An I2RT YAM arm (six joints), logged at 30 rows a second.
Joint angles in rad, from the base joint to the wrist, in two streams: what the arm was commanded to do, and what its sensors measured. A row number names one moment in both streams.
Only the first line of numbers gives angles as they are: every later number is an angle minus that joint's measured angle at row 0.
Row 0, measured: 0.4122, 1.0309, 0.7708, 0.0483, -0.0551, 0.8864
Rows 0 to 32, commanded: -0.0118, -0.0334, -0.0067, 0.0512, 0.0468, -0.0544; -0.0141, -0.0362, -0.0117, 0.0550, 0.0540, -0.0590; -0.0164, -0.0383, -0.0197, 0.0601, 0.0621, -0.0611; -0.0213, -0.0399, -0.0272, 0.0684, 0.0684, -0.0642; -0.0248, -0.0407, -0.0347, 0.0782, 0.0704, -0.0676; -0.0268, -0.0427, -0.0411, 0.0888, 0.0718, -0.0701; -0.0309, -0.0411, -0.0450, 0.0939, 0.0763, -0.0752; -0.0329, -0.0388, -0.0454, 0.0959, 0.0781, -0.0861; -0.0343, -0.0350, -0.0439, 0.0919, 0.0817, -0.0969; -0.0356, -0.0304, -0.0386, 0.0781, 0.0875, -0.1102; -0.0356, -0.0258, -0.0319, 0.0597, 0.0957, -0.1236; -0.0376, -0.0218, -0.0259, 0.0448, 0.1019, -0.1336; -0.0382, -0.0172, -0.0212, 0.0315, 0.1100, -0.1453; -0.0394, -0.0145, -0.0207, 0.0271, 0.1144, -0.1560; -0.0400, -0.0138, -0.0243, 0.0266, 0.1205, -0.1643; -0.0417, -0.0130, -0.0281, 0.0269, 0.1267, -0.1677; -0.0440, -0.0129, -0.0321, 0.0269, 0.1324, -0.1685; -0.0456, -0.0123, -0.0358, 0.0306, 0.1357, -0.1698; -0.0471, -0.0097, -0.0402, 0.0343, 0.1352, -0.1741; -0.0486, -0.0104, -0.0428, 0.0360, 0.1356, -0.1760; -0.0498, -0.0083, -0.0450, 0.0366, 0.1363, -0.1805; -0.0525, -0.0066, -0.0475, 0.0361, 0.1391, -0.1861; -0.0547, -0.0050, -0.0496, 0.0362, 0.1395, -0.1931; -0.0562, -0.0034, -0.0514, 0.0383, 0.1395, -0.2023; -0.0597, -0.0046, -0.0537, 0.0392, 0.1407, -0.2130; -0.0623, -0.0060, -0.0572, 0.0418, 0.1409, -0.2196; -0.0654, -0.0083, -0.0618, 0.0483, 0.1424, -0.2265; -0.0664, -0.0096, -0.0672, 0.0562, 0.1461, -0.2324; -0.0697, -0.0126, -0.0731, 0.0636, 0.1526, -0.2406; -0.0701, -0.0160, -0.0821, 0.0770, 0.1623, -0.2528; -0.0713, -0.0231, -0.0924, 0.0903, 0.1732, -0.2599; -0.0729, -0.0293, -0.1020, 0.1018, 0.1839, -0.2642; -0.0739, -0.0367, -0.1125, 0.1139, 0.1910, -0.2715
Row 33, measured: -0.0668, -0.0076, -0.1015, 0.0549, 0.1411, -0.2205
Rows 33 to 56, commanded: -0.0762, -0.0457, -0.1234, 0.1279, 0.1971, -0.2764; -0.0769, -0.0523, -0.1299, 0.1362, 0.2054, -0.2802; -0.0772, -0.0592, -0.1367, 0.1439, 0.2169, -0.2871; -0.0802, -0.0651, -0.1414, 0.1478, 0.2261, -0.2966; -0.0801, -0.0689, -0.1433, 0.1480, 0.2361, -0.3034; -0.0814, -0.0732, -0.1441, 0.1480, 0.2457, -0.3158; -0.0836, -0.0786, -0.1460, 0.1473, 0.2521, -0.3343; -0.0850, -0.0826, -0.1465, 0.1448, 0.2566, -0.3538; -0.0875, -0.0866, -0.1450, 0.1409, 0.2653, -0.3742; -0.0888, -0.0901, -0.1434, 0.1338, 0.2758, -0.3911; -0.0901, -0.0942, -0.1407, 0.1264, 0.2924, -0.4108; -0.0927, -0.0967, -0.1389, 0.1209, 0.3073, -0.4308; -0.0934, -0.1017, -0.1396, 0.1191, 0.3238, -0.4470; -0.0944, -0.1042, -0.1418, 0.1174, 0.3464, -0.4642; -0.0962, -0.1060, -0.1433, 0.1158, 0.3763, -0.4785; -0.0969, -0.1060, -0.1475, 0.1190, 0.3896, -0.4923; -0.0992, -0.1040, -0.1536, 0.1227, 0.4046, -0.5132; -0.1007, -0.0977, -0.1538, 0.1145, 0.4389, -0.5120; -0.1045, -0.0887, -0.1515, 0.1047, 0.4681, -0.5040; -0.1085, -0.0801, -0.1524, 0.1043, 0.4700, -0.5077; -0.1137, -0.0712, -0.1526, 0.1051, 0.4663, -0.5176; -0.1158, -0.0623, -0.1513, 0.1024, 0.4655, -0.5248; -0.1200, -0.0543, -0.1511, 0.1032, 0.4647, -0.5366; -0.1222, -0.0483, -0.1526, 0.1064, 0.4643, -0.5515
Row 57, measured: -0.1129, -0.0591, -0.1564, 0.0938, 0.4120, -0.4883
